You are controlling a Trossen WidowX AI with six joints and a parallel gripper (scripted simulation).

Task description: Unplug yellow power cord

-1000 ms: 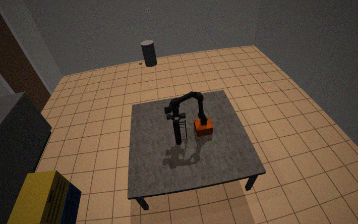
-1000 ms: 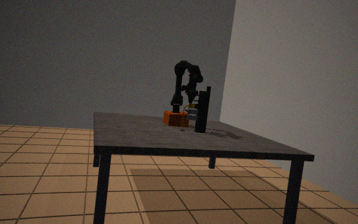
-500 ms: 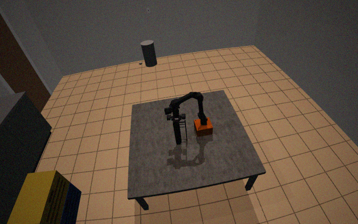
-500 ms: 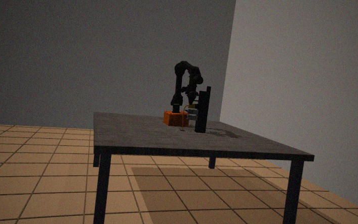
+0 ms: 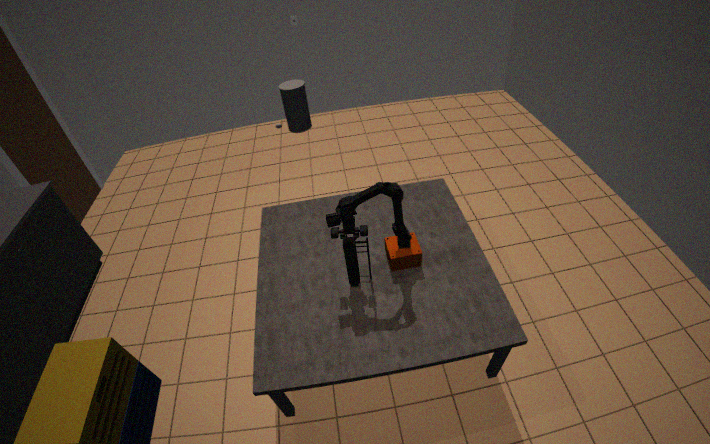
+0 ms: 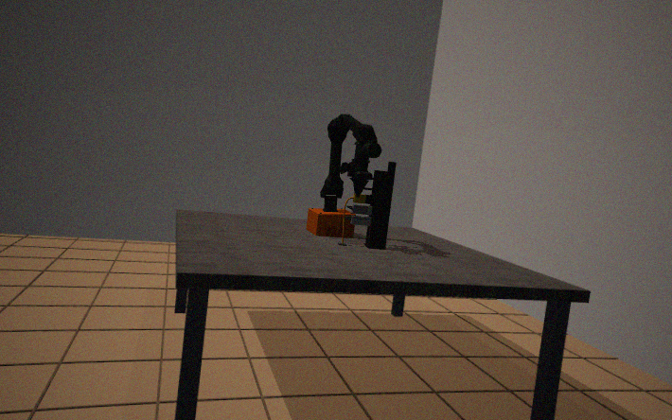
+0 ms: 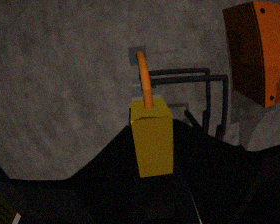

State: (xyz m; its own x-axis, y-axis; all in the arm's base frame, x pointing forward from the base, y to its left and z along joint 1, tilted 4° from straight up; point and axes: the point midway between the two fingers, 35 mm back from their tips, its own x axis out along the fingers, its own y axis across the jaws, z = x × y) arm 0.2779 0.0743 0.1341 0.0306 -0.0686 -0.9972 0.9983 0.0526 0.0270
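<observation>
Right now my gripper tip is 3 cm to the right of the yellow plug.
</observation>
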